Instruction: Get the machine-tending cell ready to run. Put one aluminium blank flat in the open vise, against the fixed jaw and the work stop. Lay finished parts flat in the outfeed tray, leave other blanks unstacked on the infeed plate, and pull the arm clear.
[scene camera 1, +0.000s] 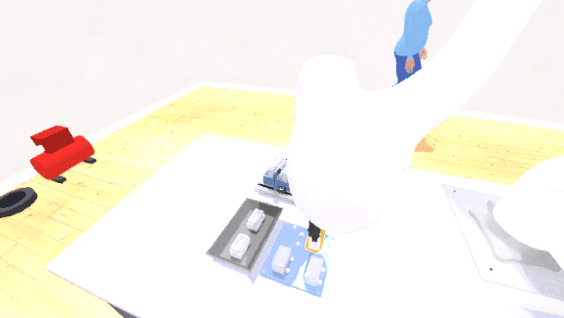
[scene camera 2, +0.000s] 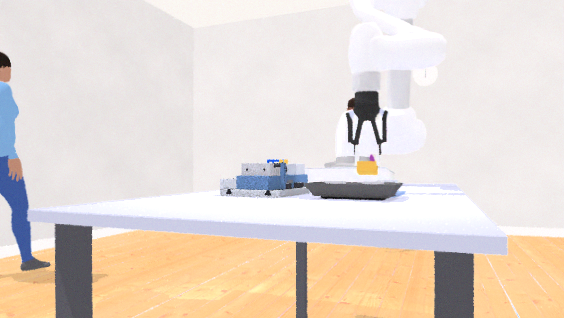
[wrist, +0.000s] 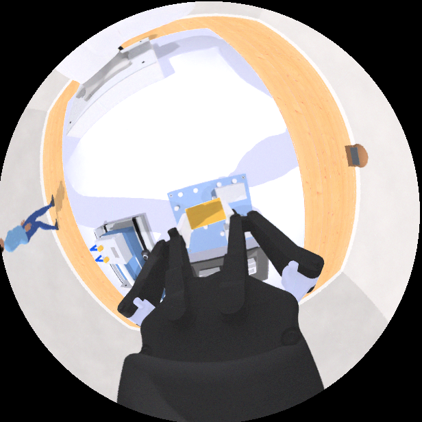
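Seen in the pictures: gripper, between the fingertips: (scene camera 1: 316, 237) (scene camera 2: 367, 165); arm's base, origin of its link: (scene camera 1: 509, 238) (scene camera 2: 352, 169).
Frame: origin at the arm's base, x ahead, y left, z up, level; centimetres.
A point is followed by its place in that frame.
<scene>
My gripper (scene camera 1: 314, 236) {x 56.1, y 10.9, z 1.7 cm} (scene camera 2: 366, 152) (wrist: 204, 225) is shut on an orange-marked aluminium blank (scene camera 1: 315, 245) (scene camera 2: 366, 168) {x 58.3, y 10.7, z 0.8 cm} (wrist: 205, 212). It holds the blank flat, low over the far end of the light-blue infeed plate (scene camera 1: 291, 234) {x 63.6, y 5.4, z -6.4 cm} (wrist: 238, 204). Two white blanks (scene camera 1: 281, 259) {x 64.5, y 16.5, z -2.8 cm} (scene camera 1: 314, 270) {x 55.6, y 17.8, z -2.8 cm} lie apart on the plate. The grey outfeed tray (scene camera 1: 226, 234) {x 82.6, y 11.3, z -4.2 cm} (scene camera 2: 352, 190) {x 82.4, y 9.0, z -4.7 cm} holds two finished parts (scene camera 1: 255, 219) {x 75.7, y 3.9, z -4.0 cm} (scene camera 1: 239, 245) {x 77.3, y 14.1, z -4.0 cm} lying flat. The blue vise (scene camera 1: 276, 180) {x 72.3, y -11.7, z 0.0 cm} (scene camera 2: 272, 180) {x 76.1, y -14.4, z -2.6 cm} (wrist: 122, 251) stands behind them, partly hidden by the arm.
A person in blue (scene camera 1: 412, 39) (scene camera 2: 7, 158) (wrist: 23, 232) walks on the floor beyond the table. A red compressor (scene camera 1: 60, 152) and a black tyre (scene camera 1: 15, 199) lie on the floor at the left. The arm's base plate (scene camera 1: 465, 221) {x 11.7, y -3.6, z 0.9 cm} is at the right.
</scene>
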